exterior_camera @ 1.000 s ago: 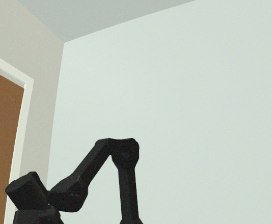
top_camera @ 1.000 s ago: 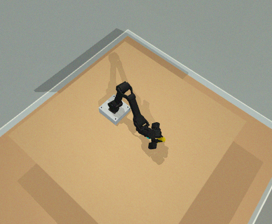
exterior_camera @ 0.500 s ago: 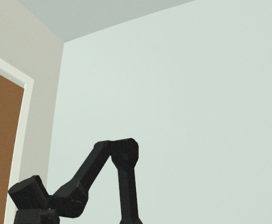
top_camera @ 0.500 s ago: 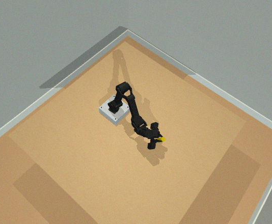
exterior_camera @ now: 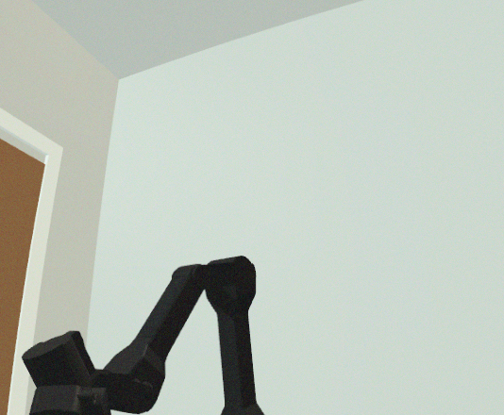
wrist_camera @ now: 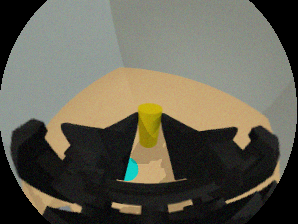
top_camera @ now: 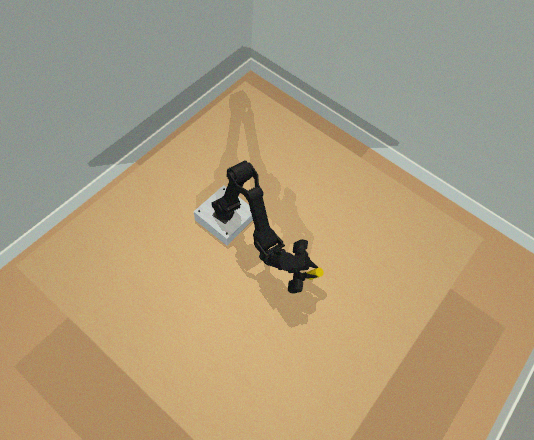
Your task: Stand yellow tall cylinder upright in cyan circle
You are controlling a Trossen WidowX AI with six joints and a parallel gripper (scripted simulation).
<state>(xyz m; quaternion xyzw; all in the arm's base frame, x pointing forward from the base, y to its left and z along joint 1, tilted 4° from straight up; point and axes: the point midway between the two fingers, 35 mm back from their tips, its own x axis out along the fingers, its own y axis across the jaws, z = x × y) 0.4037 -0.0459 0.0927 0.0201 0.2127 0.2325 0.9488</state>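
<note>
The cyan circle lies 100 mm behind my gripper tip, 20 mm to the left of it and 120 mm below it. Also, from my gripper tip: yellow tall cylinder 10 mm behind, 20 mm below.
</note>
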